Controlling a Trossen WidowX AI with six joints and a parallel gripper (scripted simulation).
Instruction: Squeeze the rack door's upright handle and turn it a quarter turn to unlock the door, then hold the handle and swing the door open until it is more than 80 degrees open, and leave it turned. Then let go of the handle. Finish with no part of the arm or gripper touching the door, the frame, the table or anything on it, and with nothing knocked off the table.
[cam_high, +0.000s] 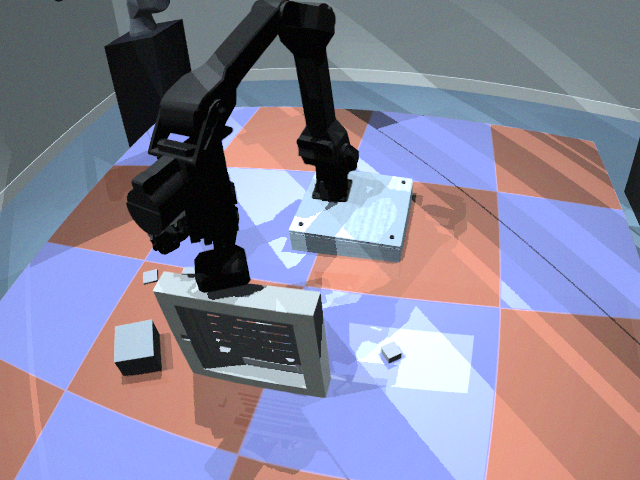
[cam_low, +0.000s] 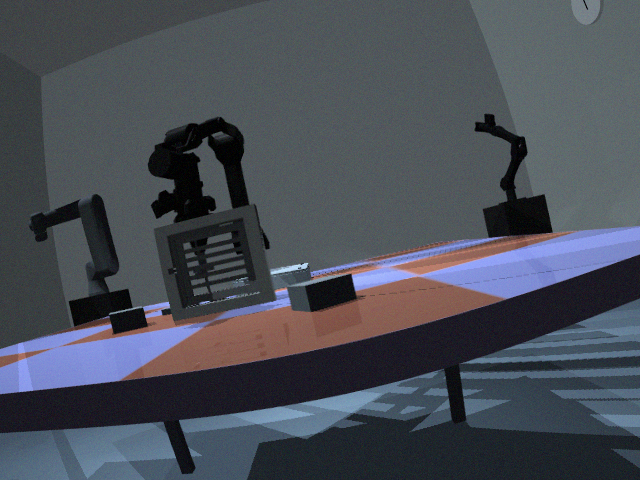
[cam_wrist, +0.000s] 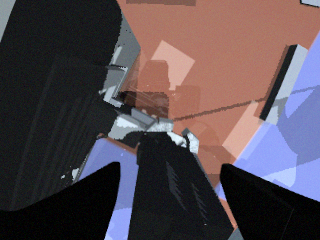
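The small cube is 10 mm ahead of my gripper tip, 220 mm to the left of it and 110 mm below it. From my gripper tip the other things lie so: small flat tile: 80 mm behind, 230 mm to the right, 120 mm below.
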